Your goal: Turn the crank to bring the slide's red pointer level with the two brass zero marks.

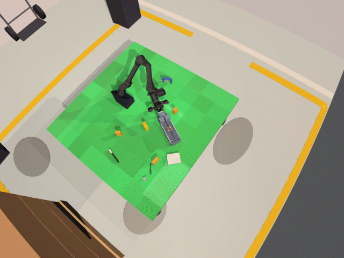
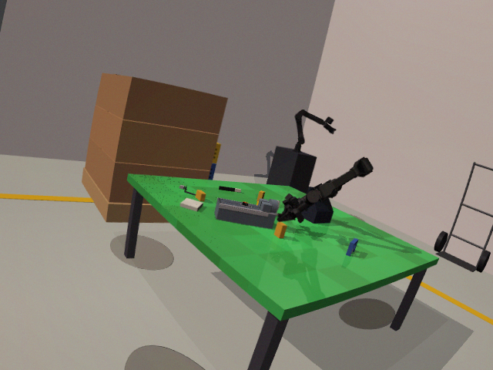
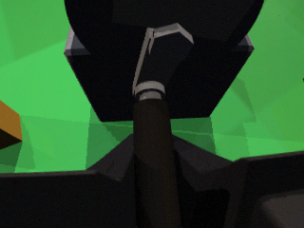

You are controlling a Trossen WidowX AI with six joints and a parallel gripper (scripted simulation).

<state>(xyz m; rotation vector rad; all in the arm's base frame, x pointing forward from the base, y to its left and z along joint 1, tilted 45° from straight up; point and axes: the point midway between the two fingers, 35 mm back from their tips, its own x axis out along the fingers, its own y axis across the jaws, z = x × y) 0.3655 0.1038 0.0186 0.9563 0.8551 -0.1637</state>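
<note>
Right now my gripper tip is 3 cm below the dark handle, 2 cm past it and 1 cm to the right of it. Round my gripper tip: blue bracket: 33 cm to the left, 18 cm behind; red pointer: 15 cm ahead, 9 cm to the right, 5 cm above; white pad: 30 cm ahead, 27 cm to the right, 2 cm below.
</note>
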